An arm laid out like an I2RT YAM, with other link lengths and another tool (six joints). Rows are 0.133 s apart.
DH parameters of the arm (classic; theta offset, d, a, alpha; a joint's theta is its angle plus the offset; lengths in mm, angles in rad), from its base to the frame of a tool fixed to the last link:
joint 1: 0 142.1 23.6 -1.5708
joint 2: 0 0 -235 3.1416
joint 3: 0.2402 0 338 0
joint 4: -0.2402 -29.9 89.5 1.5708
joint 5: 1.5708 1.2 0 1.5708
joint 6: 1.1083 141 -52.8 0.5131
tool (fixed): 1.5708 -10.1 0 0
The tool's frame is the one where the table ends.
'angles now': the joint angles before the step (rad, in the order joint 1, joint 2, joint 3, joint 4, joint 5, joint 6). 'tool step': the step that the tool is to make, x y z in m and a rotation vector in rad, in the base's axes. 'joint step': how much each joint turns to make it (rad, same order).
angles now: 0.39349 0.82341 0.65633 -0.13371 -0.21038 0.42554
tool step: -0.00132 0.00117 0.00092 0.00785 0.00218 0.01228
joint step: 0.00000 -0.00192 -0.00001 -0.00001 -0.01412 0.00420
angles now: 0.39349 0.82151 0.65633 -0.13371 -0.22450 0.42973
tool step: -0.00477 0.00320 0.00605 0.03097 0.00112 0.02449
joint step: 0.00650 -0.01184 0.00000 0.00457 -0.02555 0.02328
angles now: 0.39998 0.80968 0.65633 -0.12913 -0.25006 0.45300
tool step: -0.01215 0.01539 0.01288 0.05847 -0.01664 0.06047
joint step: 0.04120 -0.00841 -0.00001 0.04157 -0.03051 0.04158
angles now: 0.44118 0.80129 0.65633 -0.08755 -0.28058 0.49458
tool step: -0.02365 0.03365 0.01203 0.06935 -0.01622 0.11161
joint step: 0.09575 0.01181 0.00074 0.07287 -0.02631 0.05150
